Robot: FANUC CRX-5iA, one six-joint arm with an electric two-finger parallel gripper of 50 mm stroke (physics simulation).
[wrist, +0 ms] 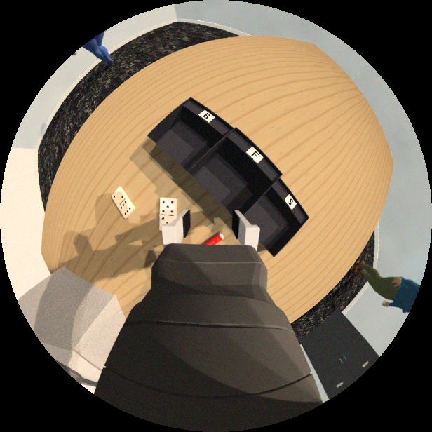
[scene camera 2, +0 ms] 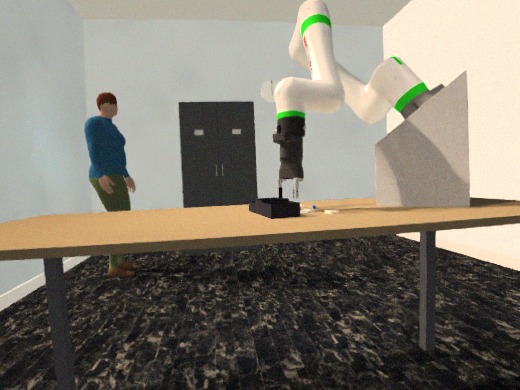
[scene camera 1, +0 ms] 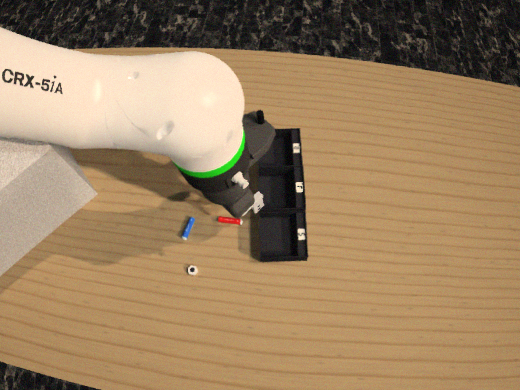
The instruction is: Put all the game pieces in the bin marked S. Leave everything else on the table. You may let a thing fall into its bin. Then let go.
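Places are measured from the arm's base along level axes (x right, y ahead, z up), in millimetres.
Pixels of known places: gripper, fingertip midpoint: [scene camera 2: 287, 198] [scene camera 1: 247, 197]; arm's base at its link origin: [scene camera 2: 425, 114].
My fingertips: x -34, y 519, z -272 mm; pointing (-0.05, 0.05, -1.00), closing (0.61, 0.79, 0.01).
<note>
For each thing: its top centre in the pictures, then the offset to it from my fingertips. "spot": a spot on its surface instead.
- domino at its top centre: [scene camera 2: 331, 210] dx -107, dy -109, dz -36 mm
- bin marked S at a spot on its surface: [scene camera 1: 284, 259] spot: dx +98, dy +80, dz -24 mm
- red cylinder at its top centre: [scene camera 1: 230, 219] dx +35, dy -27, dz -33 mm
- blue cylinder at its top centre: [scene camera 1: 187, 227] [scene camera 2: 313, 205] dx +62, dy -104, dz -33 mm
- white nut-like piece at its top centre: [scene camera 1: 192, 269] dx +139, dy -81, dz -35 mm
Two white dominoes with black dots lie flat on the table. One domino [wrist: 123, 202] [scene camera 2: 331, 211] is farther from the bins; the other domino [wrist: 168, 206] is nearer, partly behind a finger in the wrist view. The arm hides both in scene camera 1. The bin marked S [scene camera 1: 284, 259] [wrist: 299, 215] is the end compartment of the black three-part tray, and no piece shows in its visible part. My gripper [scene camera 1: 256, 203] [scene camera 2: 288, 192] [wrist: 210, 218] is open and empty, low above the table beside the tray, to the side of the nearer domino.
A red cylinder [scene camera 1: 230, 220] [wrist: 214, 239] lies close to the tray. A blue cylinder [scene camera 1: 188, 228] [scene camera 2: 314, 207] and a white nut-like piece [scene camera 1: 192, 270] lie farther off. Bins F [wrist: 254, 154] and B [wrist: 206, 116] adjoin bin S. The grey robot pedestal [scene camera 1: 37, 200] [scene camera 2: 425, 155] stands on the table.
</note>
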